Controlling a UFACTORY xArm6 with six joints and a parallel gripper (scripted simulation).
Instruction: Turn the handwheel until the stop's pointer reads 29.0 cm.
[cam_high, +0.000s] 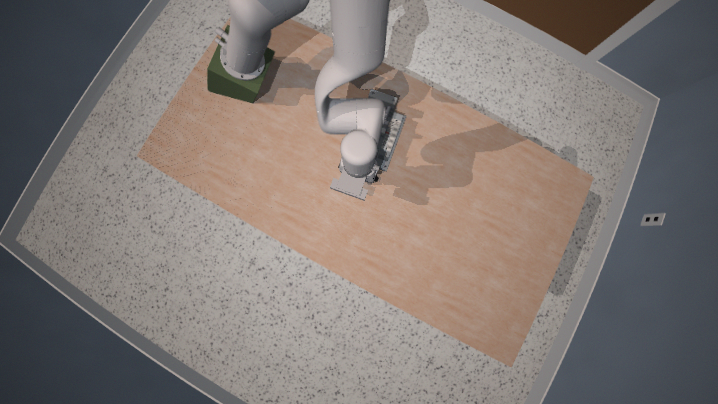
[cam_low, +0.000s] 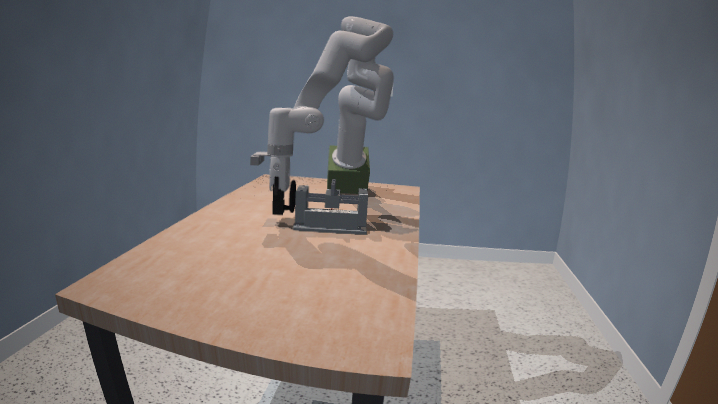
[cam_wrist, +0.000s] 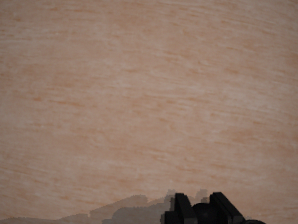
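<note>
Now: the crank handle 10 mm to the left of my hand. Also, from my hand: black handwheel (10 mm behind, 20 mm to the left, 10 mm above); stop carriage (30 mm behind, 150 mm to the left, 50 mm above).
</note>
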